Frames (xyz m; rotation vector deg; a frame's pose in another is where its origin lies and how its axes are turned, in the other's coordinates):
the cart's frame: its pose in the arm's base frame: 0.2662 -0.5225 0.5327 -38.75 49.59 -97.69
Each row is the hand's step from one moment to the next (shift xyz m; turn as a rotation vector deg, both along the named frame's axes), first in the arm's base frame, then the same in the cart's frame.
Working: the arm's base frame: its pose in the cart's frame: -0.4377 0.1951 -0.6309 38.75 -49.59 97.69

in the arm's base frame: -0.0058 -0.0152 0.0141 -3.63 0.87 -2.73
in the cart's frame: 0.0165 -0.0120 0.0069 0.13 0.08 -4.62
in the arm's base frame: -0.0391 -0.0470 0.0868 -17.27 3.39 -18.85
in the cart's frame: 0.0579 -0.0839 0.0296 1.21 5.30 -25.21
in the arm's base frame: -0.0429 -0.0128 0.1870 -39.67 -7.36 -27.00
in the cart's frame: 0.0283 -0.1739 0.0770 17.65 1.58 -45.20
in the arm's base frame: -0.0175 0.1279 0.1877 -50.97 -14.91 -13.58
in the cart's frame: -0.1138 -0.1857 0.0667 28.35 -14.23 -44.70
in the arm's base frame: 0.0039 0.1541 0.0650 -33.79 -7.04 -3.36
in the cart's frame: -0.1476 -0.0785 0.0070 16.19 -14.55 -27.00
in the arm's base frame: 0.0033 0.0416 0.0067 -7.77 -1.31 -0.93
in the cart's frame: -0.0407 -0.0111 -0.0026 3.42 -3.27 -6.37
